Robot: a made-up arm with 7 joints.
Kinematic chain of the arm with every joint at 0, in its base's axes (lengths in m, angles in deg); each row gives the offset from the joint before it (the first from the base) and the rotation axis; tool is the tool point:
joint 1: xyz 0 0.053 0 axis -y
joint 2: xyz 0 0.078 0 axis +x
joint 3: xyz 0 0 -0.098 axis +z
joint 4: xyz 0 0 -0.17 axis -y
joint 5: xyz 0 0 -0.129 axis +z
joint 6: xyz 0 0 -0.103 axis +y
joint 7: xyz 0 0 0 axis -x
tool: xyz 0 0 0
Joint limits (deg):
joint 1: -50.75..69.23
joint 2: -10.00..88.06
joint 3: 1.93..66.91
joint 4: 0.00..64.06
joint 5: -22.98..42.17
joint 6: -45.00..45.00
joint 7: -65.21..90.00
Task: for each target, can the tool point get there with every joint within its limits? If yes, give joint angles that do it. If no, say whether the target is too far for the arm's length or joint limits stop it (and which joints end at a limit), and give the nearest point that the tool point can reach.
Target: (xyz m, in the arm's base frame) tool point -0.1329 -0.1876 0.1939
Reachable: no: joint limits stop it (at a limit: joint 1, joint 2, joint 4) | nearest point -0.3813 0.0442 -0.3115 | short by 0.609 m
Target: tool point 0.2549 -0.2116 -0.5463
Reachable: no: too far | nearest point 0.2082 0.0442 -0.4462 | short by 0.279 m
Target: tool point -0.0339 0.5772 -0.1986
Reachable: yes | joints -36.07 65.26 14.30 23.47 31.09 5.71 -7.92
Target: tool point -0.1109 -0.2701 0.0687
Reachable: no: joint limits stop it (at a limit: joint 1, joint 2, joint 4) | nearest point -0.3813 0.0442 -0.3115 | short by 0.563 m
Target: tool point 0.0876 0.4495 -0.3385
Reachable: yes | joints 1.81 28.10 57.41 37.96 33.40 -3.63 70.57
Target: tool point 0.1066 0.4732 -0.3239
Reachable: yes | joints 5.85 34.89 51.01 30.01 8.97 -17.91 2.52
